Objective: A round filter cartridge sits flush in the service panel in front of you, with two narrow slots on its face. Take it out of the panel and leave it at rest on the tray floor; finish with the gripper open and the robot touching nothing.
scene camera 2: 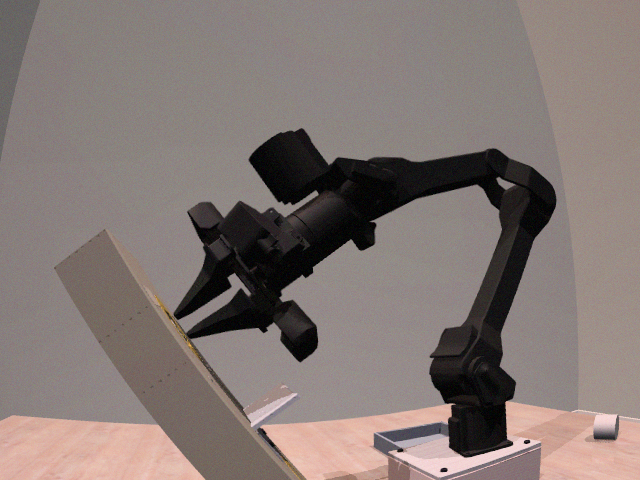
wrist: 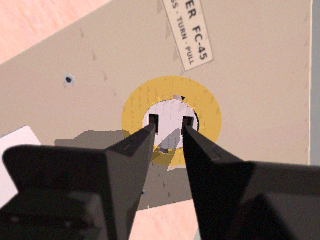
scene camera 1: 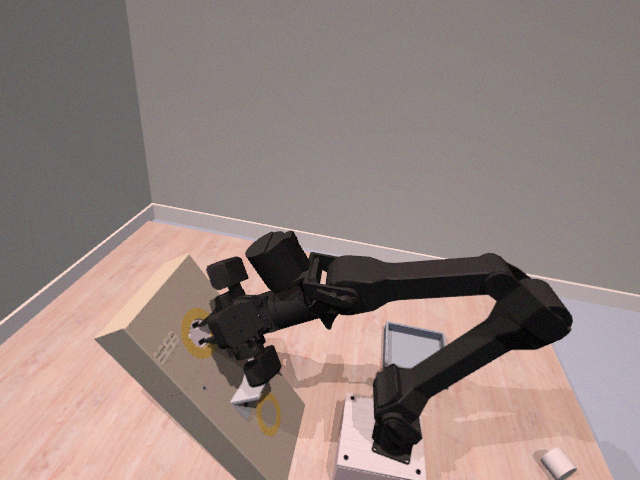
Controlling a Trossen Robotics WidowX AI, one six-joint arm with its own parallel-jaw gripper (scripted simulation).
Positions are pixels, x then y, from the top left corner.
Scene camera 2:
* my gripper: 181,326
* beige service panel: 170,377
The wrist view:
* my gripper: 169,129
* round filter cartridge: 170,116
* beige service panel: 88,85
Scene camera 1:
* my gripper: 202,332
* beige service panel: 148,338
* grey tray: 406,346
